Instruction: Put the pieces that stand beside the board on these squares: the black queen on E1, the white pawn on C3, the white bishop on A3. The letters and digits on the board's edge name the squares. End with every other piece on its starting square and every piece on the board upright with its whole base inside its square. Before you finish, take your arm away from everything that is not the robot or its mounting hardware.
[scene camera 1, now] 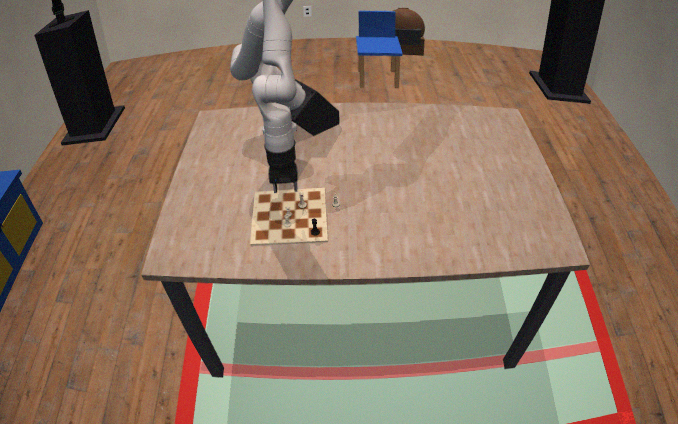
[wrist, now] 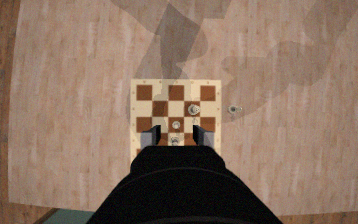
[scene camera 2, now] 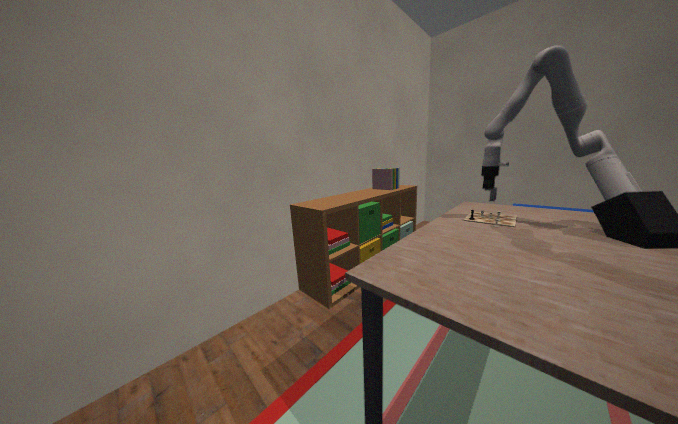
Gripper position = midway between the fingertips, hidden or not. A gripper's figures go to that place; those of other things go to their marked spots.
My gripper (scene camera 1: 285, 190) is 1.38 m from the lens. A chessboard (scene camera 1: 268, 228) is 1.41 m from the lens.
